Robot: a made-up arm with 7 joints.
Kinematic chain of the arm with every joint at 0, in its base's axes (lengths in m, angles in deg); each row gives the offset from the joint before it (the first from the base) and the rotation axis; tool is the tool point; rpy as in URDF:
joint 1: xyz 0 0 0.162 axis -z
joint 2: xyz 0 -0.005 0.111 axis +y
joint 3: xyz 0 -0.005 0.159 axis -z
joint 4: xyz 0 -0.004 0.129 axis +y
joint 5: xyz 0 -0.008 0.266 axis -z
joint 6: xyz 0 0 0.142 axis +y
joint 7: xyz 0 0 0.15 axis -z
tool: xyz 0 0 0 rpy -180 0 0
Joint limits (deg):
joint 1: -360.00..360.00
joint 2: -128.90..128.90
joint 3: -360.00..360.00
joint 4: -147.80..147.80
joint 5: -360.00..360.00
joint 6: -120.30..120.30
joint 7: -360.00..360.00
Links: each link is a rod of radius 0.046 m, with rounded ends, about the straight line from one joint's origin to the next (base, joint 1, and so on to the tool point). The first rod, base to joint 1, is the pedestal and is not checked.
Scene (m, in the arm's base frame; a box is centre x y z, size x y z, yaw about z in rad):
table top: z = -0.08
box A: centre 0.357 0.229 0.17 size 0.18 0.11 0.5 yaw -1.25
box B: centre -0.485 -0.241 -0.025 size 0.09 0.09 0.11 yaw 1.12
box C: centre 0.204 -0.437 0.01 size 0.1 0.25 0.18 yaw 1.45
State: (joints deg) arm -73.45 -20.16 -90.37 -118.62 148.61 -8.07 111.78
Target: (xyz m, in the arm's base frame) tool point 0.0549 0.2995 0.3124
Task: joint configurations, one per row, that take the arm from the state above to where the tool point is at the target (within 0.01 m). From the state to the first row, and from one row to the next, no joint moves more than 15 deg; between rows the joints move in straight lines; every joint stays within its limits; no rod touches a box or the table.
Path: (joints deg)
1: -82.34 -33.93 -104.15 -111.72 155.63 6.24 116.04
2: -91.23 -47.70 -117.92 -104.83 162.66 20.55 120.30
3: -100.12 -61.47 -131.70 -97.93 169.68 34.86 124.55
4: -101.84 -59.78 -131.04 -110.40 163.35 35.33 121.36
5: -103.57 -58.08 -130.38 -122.87 157.03 35.80 118.17
6: -105.29 -56.39 -129.72 -135.33 150.70 36.27 114.97
7: -107.02 -54.69 -129.06 -147.80 144.37 36.73 111.78

